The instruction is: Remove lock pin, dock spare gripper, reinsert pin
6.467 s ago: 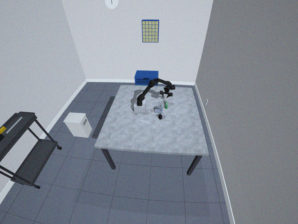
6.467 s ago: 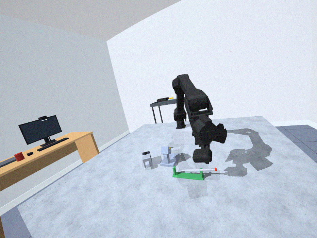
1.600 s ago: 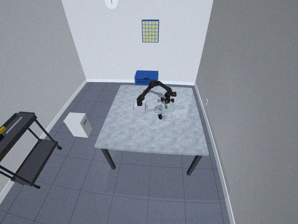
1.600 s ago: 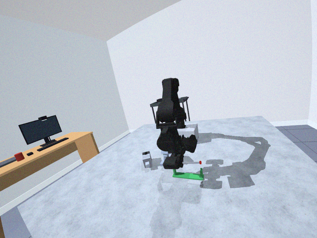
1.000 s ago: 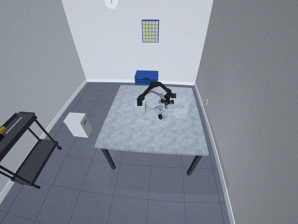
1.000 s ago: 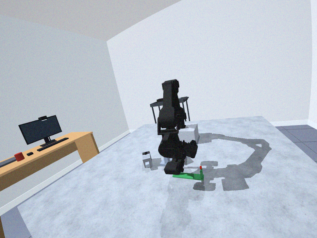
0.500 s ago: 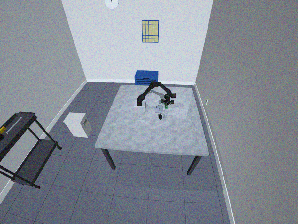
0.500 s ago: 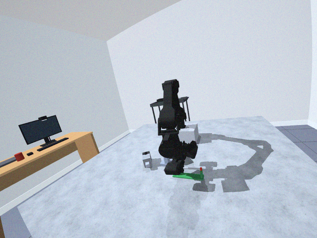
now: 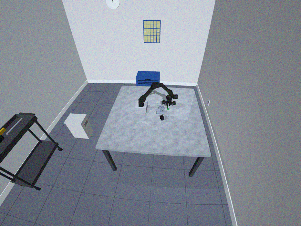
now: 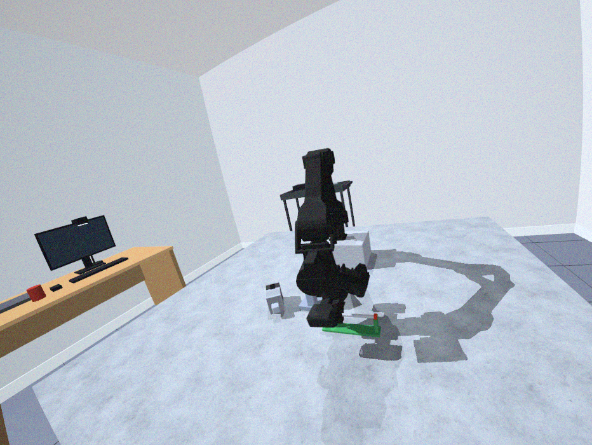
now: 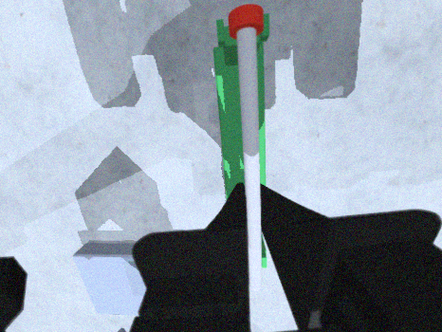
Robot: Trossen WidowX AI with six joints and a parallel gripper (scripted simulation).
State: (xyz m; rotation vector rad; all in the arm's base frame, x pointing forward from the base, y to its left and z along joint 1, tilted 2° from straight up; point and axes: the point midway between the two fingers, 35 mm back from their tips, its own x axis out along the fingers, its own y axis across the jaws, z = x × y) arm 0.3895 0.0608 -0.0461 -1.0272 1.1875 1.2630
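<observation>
My gripper tip is now 2 cm to the right of the green cradle. Round my gripper tip: spare gripper: 22 cm to the right, 7 cm behind, 1 cm above; mount: 10 cm behind, 9 cm to the right, 3 cm above.
</observation>
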